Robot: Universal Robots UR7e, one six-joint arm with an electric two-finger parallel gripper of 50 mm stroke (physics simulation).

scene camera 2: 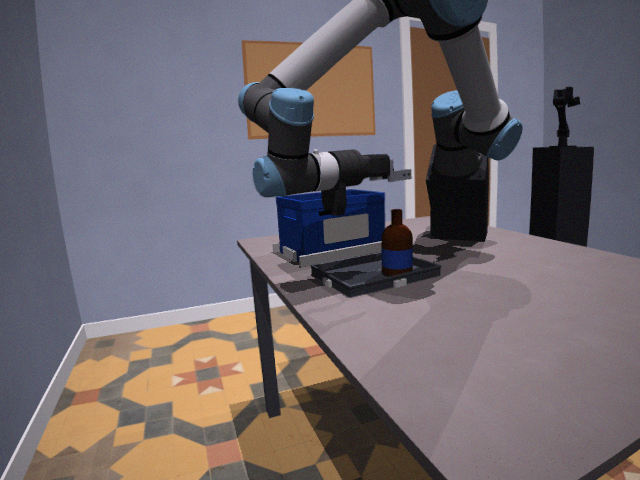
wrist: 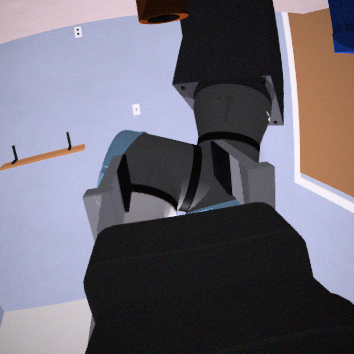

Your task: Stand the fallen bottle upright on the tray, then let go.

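A brown bottle with a blue label stands upright on the dark tray, near the tray's right part. The bottle's mouth end shows at the top of the wrist view, apart from the fingers. My gripper is open and empty. It is held level, higher than the bottle's top, and does not touch the bottle. The underside of the bottle is hidden.
A blue bin with a grey label stands behind the tray on the table. A light rail lies between bin and tray. The robot's black base stands at the back right.
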